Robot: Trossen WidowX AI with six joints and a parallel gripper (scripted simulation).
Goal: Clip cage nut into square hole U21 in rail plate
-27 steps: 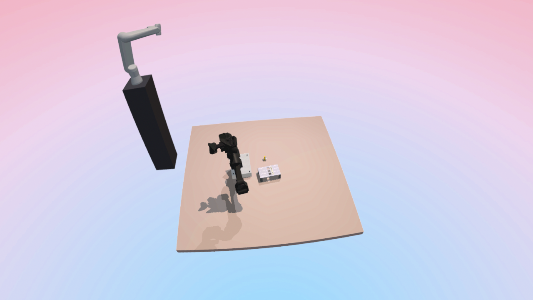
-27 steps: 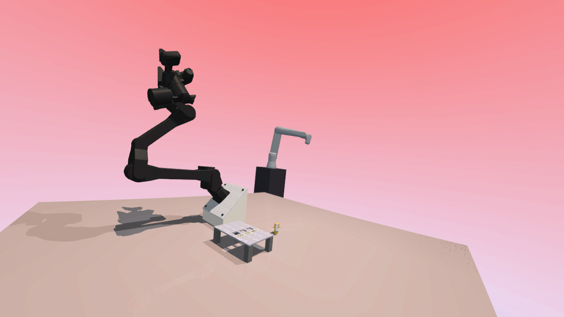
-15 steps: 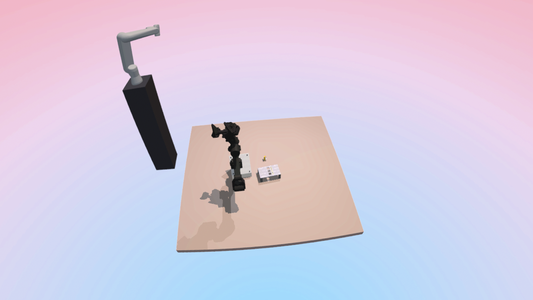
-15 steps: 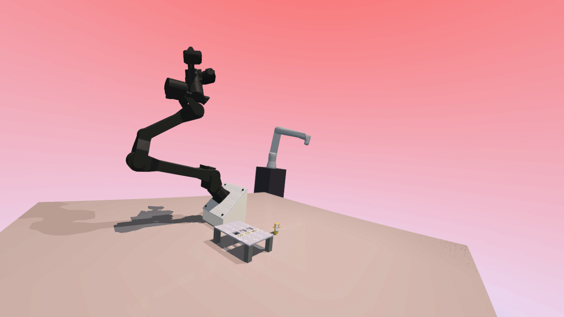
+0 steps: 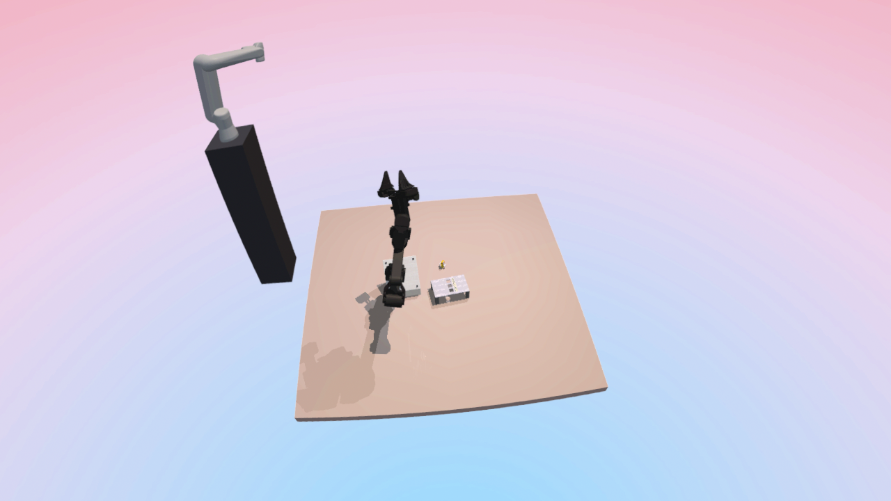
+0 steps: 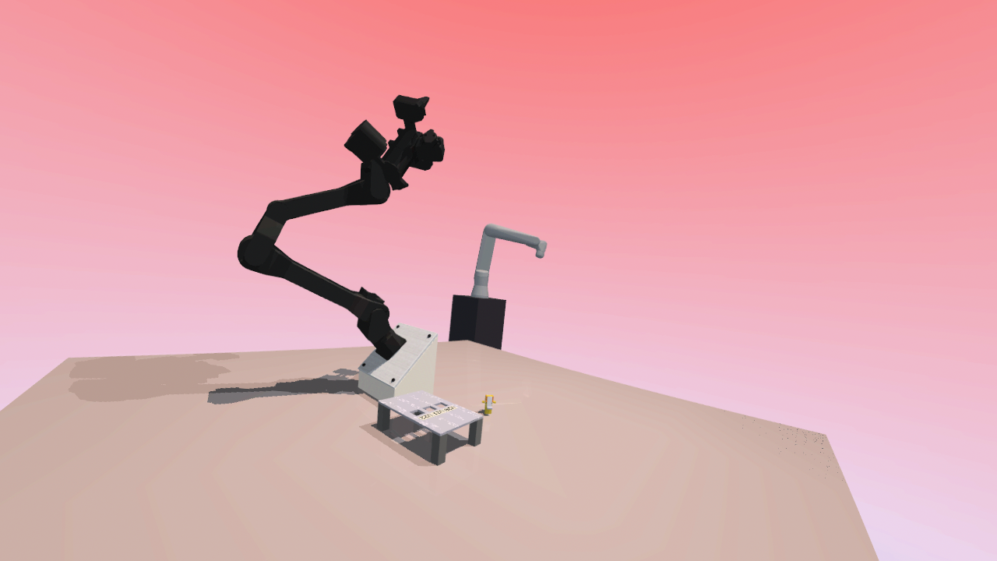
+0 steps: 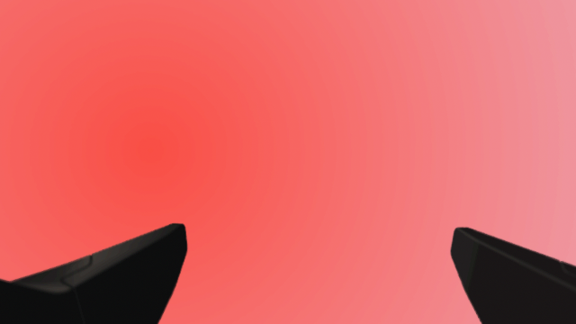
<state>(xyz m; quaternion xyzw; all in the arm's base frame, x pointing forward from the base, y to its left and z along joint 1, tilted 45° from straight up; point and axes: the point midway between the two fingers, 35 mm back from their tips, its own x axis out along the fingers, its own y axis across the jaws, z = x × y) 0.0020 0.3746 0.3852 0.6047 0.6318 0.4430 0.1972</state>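
My gripper tip is 180 mm short of the cage nut, 110 mm to the right of it and 650 mm above it.
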